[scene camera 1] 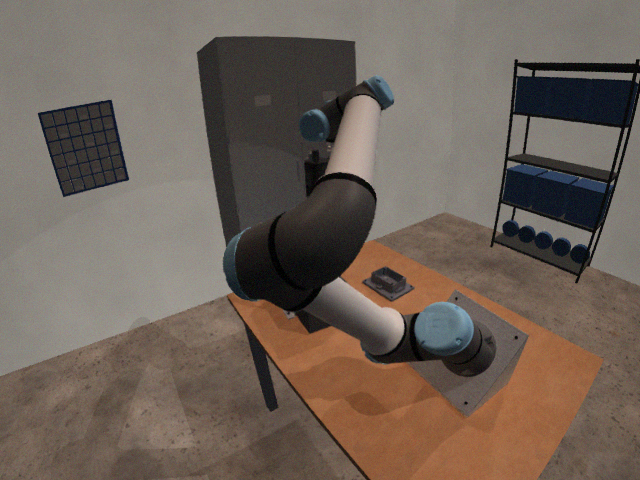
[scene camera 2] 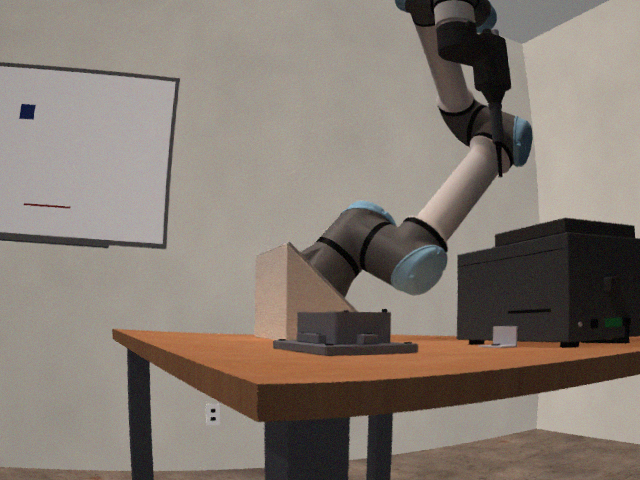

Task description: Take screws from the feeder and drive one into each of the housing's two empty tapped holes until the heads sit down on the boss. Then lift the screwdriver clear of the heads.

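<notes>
The grey housing (scene camera 1: 388, 279) (scene camera 2: 343, 328) is an open-topped box on a flat plate on the table. In the scene camera 2 view two small dark bumps show along its top edge; its tapped holes cannot be made out. The black feeder (scene camera 1: 312, 320) (scene camera 2: 511, 294) stands on the table, mostly behind the arm in the scene camera 1 view. My screwdriver (scene camera 2: 499, 176) points almost straight down, high above table level and above the feeder's top in the scene camera 2 view. In the scene camera 1 view its lower part is hidden behind the arm. Whether a screw is on the bit is too small to tell.
The arm's wedge-shaped base (scene camera 1: 454, 382) (scene camera 2: 271, 294) stands on the wooden table (scene camera 1: 542, 387) (scene camera 2: 206, 356). A small white bracket (scene camera 2: 505, 335) is by the feeder. A tall grey cabinet (scene camera 1: 258, 155) and a shelf rack (scene camera 1: 578, 66) stand behind the table.
</notes>
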